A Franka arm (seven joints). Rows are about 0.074 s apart.
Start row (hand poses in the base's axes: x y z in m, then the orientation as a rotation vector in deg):
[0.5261 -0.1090 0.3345 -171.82 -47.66 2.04]
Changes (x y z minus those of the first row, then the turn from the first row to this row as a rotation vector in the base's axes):
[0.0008 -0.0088 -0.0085 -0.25 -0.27 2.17]
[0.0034 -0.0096 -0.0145 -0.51 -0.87 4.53]
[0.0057 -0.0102 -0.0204 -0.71 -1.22 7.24]
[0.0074 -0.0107 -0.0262 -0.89 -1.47 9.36]
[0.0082 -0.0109 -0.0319 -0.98 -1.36 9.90]
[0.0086 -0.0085 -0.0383 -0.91 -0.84 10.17]
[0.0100 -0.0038 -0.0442 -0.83 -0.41 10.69]
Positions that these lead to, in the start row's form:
[0.5269 -0.1178 0.3260 -171.21 -51.00 1.79]
[0.5295 -0.1186 0.3200 -170.55 -54.66 1.05]
[0.5318 -0.1192 0.3141 -169.51 -58.78 0.67]
[0.5335 -0.1197 0.3083 -168.65 -62.00 0.42]
[0.5343 -0.1199 0.3026 -168.41 -62.81 0.63]
[0.5347 -0.1175 0.2962 -168.07 -63.12 1.39]
[0.5361 -0.1128 0.2903 -167.61 -63.81 2.02]

